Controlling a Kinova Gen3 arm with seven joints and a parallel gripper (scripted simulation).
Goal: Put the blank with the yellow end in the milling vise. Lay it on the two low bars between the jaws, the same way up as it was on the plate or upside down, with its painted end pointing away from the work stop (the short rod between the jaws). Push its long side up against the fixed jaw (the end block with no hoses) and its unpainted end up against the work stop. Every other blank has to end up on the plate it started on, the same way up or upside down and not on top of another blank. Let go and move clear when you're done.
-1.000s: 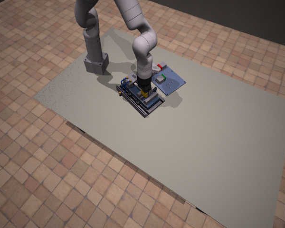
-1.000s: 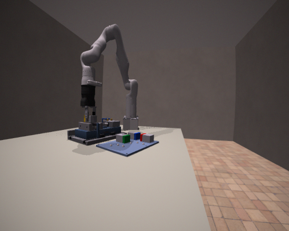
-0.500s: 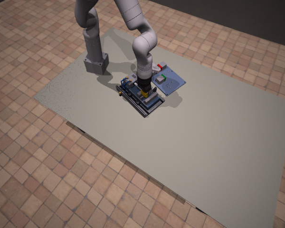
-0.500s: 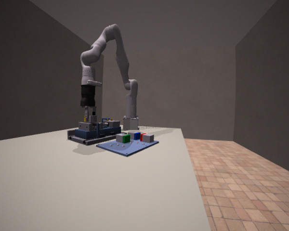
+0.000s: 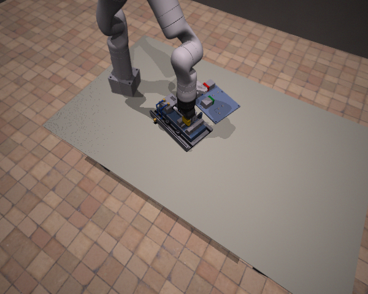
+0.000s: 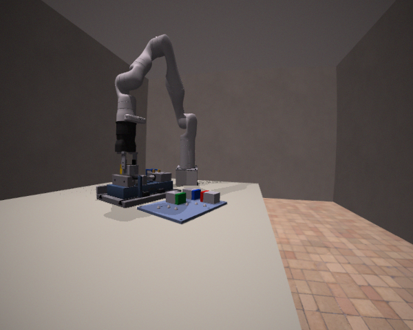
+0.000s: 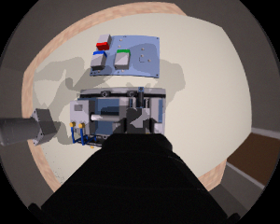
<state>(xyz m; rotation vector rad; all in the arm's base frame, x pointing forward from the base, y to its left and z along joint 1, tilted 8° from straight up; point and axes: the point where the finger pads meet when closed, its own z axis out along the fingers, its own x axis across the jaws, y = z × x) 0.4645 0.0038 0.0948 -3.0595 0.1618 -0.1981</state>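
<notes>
Now: the yellow-ended blank 2 cm below my hand. Round my hand: green-ended blank: 20 cm to the left, 11 cm below, 3 cm behind; then fixed jaw: 6 cm below, 4 cm ahead; then milling vise: 10 cm below, 6 cm behind, 1 cm to the left.
</notes>
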